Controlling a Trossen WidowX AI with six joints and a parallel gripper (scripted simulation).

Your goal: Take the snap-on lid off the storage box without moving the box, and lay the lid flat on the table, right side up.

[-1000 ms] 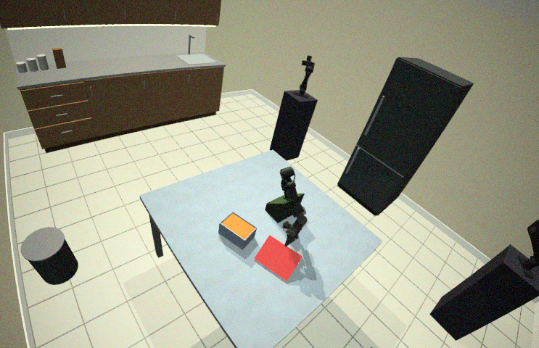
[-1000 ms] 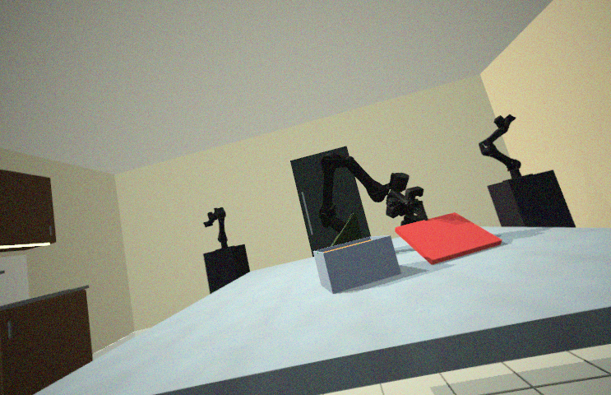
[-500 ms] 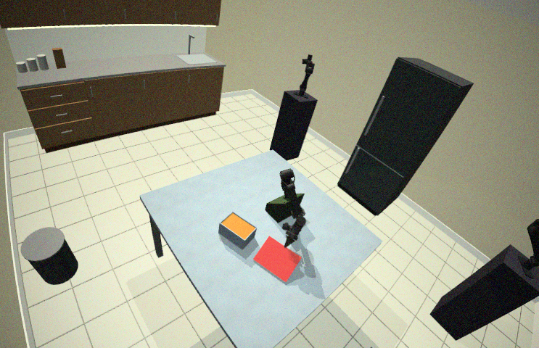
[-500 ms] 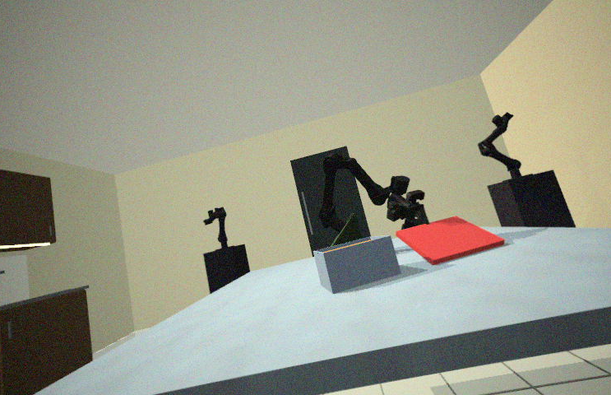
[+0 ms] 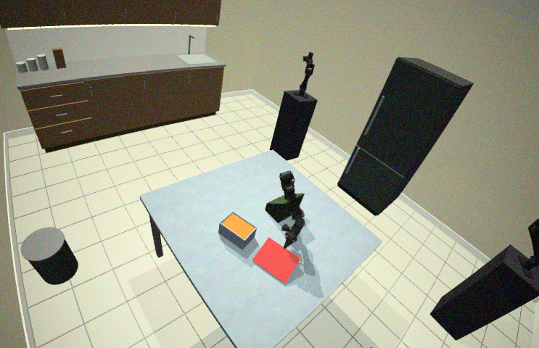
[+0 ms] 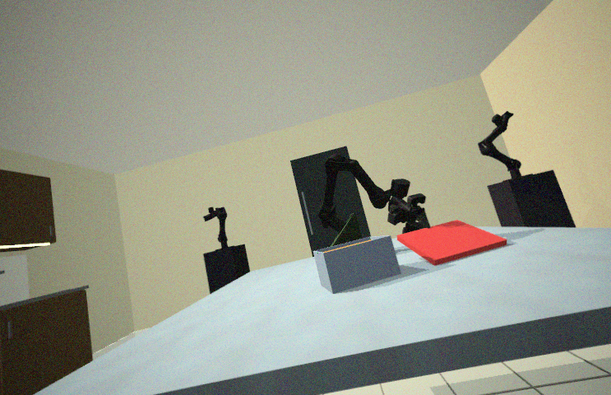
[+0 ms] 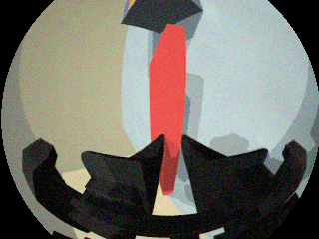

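My gripper tip is now 70 mm short of the red lid, 30 mm to the right of it and 30 mm above it. Round my gripper tip: grey storage box (170 mm ahead, 270 mm to the right, 20 mm below).
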